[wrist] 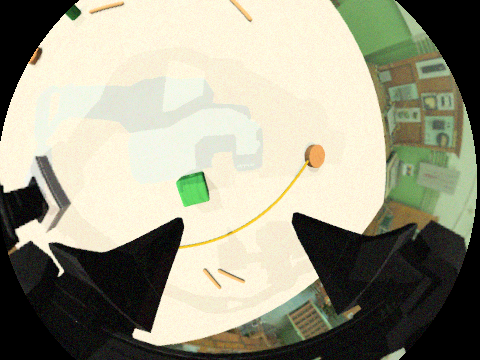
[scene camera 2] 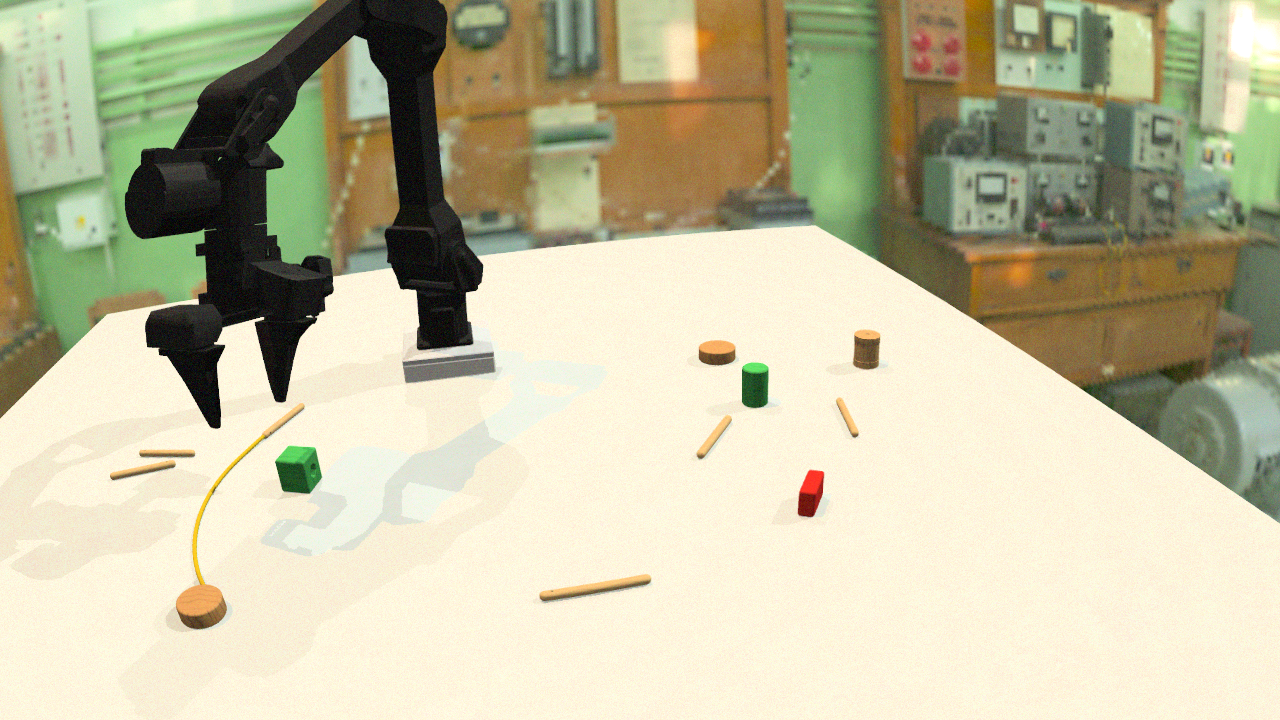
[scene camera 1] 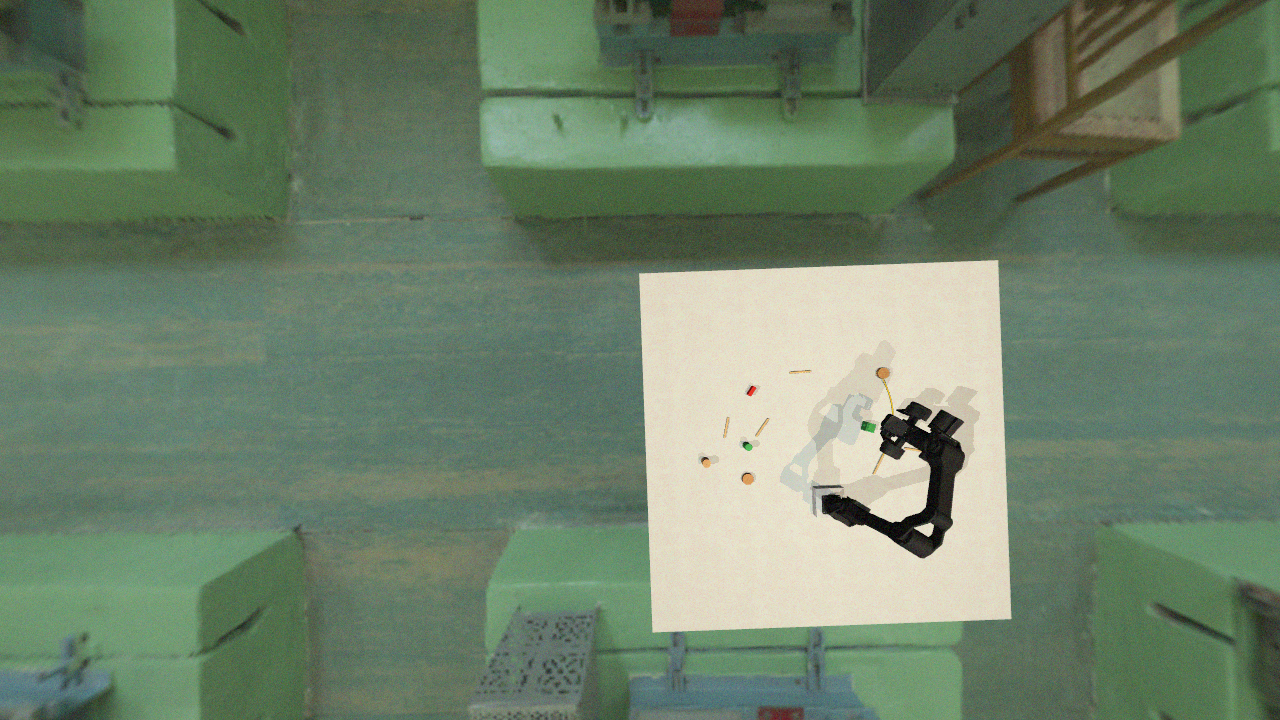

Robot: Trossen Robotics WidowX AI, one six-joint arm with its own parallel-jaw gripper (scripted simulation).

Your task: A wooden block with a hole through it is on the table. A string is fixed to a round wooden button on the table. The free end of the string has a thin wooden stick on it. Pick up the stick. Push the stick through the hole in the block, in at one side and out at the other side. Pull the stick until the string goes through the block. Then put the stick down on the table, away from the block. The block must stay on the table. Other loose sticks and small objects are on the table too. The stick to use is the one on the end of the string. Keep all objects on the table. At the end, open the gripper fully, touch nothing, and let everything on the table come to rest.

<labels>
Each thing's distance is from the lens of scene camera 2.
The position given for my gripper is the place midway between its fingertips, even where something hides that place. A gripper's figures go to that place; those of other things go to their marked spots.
my gripper (scene camera 2: 249,414): 73 cm
wooden cylinder (scene camera 2: 866,342): 94 cm
green cylinder (scene camera 2: 755,376): 83 cm
The marked spots on the wooden cylinder and the green cylinder are 16 cm apart.
</labels>
